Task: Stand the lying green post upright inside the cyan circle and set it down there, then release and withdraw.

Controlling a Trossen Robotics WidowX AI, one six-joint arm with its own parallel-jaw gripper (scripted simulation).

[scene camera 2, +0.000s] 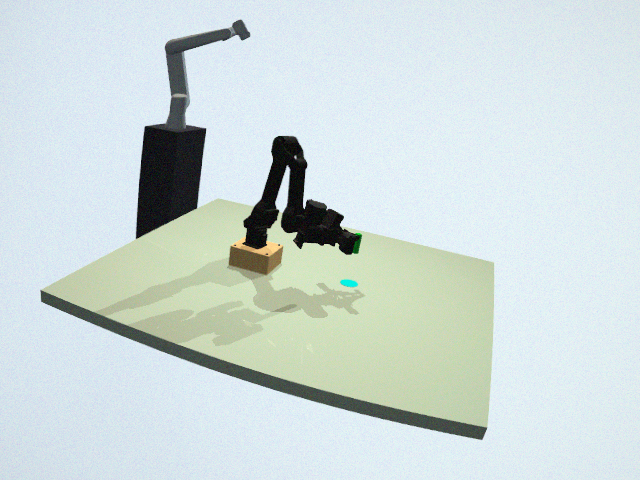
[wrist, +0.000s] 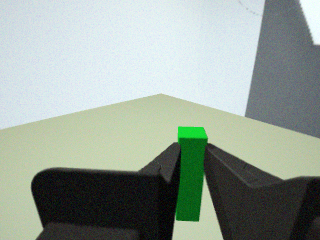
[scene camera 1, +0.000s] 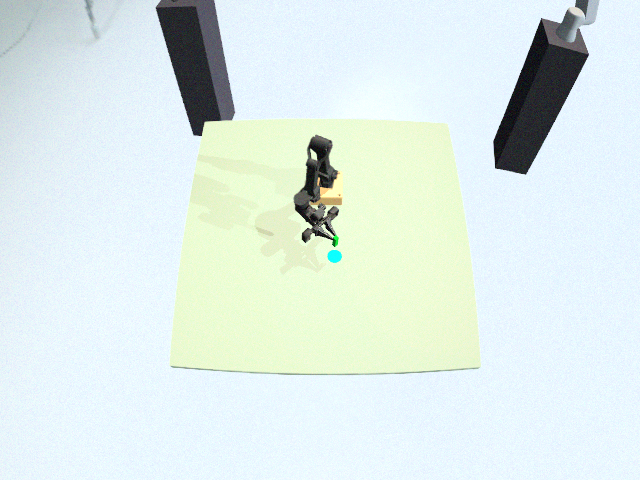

Scene:
gripper: holds a green post (wrist: 193,140)

